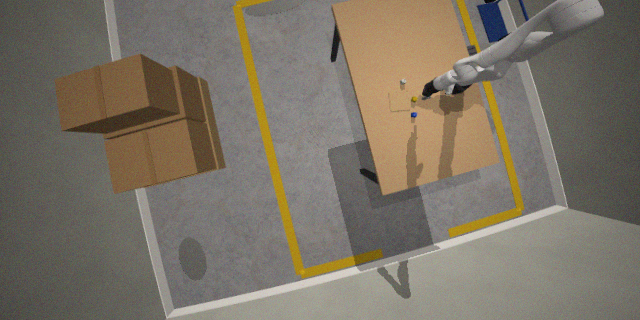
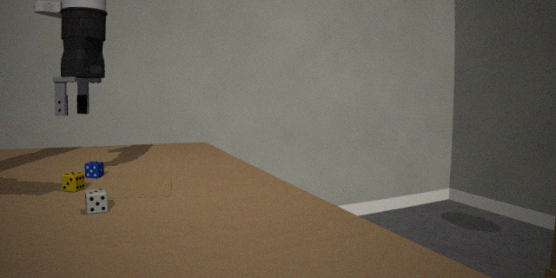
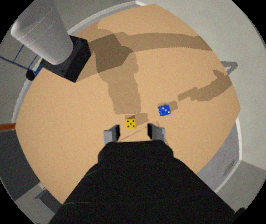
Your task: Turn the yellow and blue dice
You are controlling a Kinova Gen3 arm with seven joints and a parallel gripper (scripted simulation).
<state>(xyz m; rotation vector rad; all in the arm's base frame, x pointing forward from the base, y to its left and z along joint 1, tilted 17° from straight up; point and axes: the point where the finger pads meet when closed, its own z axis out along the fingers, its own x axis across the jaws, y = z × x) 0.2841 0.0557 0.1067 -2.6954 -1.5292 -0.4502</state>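
My hand is 140 mm above the yellow die and 10 mm to the left of it. From my hand the other things lie so: white die: 150 mm to the right, 140 mm below, 60 mm ahead; then tan mat: 150 mm below, 100 mm ahead, 10 mm to the right; then blue die: 140 mm below, 100 mm to the left, 20 mm ahead.
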